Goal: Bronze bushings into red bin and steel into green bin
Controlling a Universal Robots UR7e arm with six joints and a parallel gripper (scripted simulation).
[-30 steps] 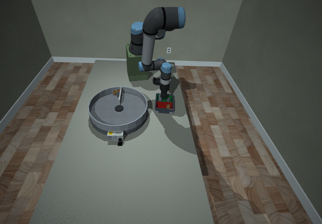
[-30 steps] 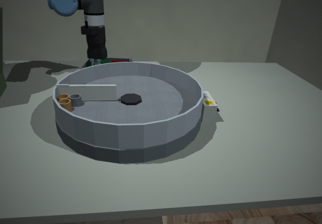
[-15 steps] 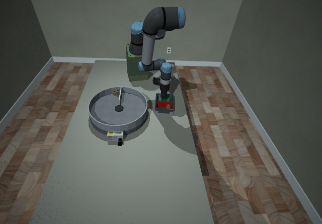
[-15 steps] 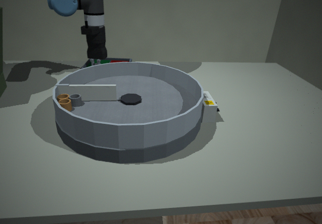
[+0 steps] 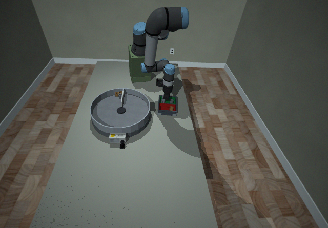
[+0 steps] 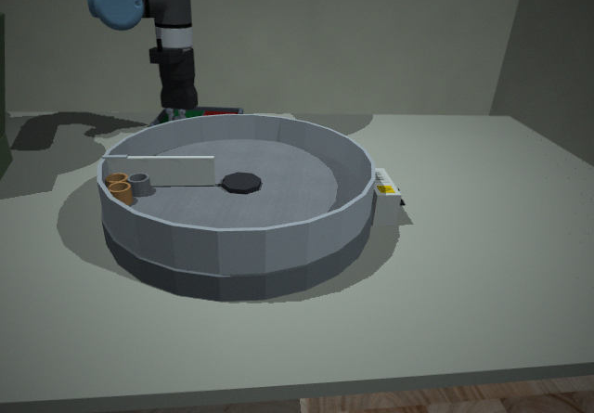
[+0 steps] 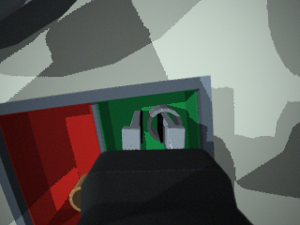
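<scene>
Now: the bin 50 mm ahead of my hand and 30 mm to the left of it. Round my hand: turntable 140 mm ahead, 320 mm to the right, 20 mm above.
</scene>
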